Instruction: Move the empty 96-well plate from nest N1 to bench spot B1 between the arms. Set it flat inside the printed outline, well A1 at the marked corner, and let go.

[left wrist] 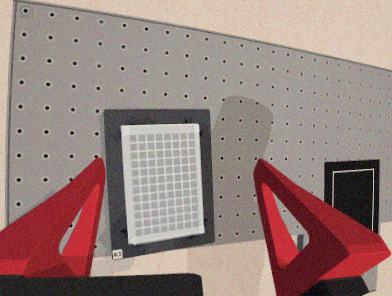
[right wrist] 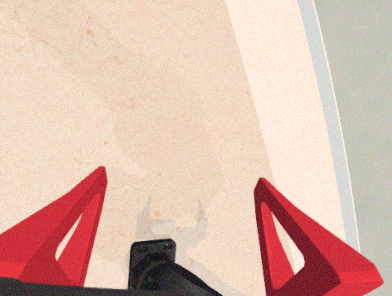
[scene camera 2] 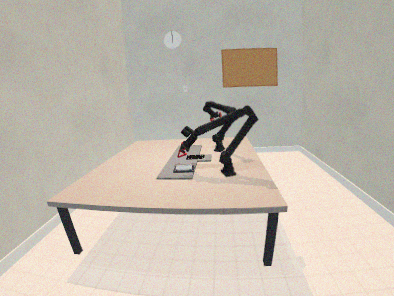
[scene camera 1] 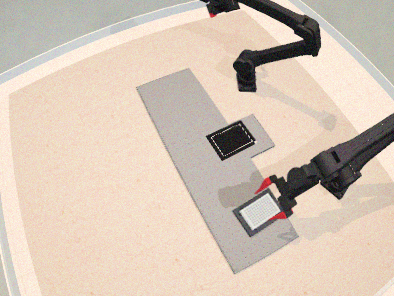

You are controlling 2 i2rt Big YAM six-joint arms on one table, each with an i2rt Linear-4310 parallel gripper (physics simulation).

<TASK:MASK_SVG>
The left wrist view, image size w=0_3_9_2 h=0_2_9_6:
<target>my left gripper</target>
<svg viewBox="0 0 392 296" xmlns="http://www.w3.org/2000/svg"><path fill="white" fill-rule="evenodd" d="M258 159L253 176L276 296L363 296L369 293L361 275L391 255L381 236L304 190L264 159ZM273 193L309 235L309 243L300 253L280 216ZM0 231L0 296L203 296L202 277L194 273L90 277L106 178L106 170L102 158L96 158L67 186ZM82 208L78 222L60 255L59 245L61 239Z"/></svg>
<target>white well plate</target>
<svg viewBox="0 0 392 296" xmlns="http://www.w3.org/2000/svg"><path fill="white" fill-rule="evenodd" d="M198 123L121 125L129 244L138 245L204 233L200 132Z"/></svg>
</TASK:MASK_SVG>
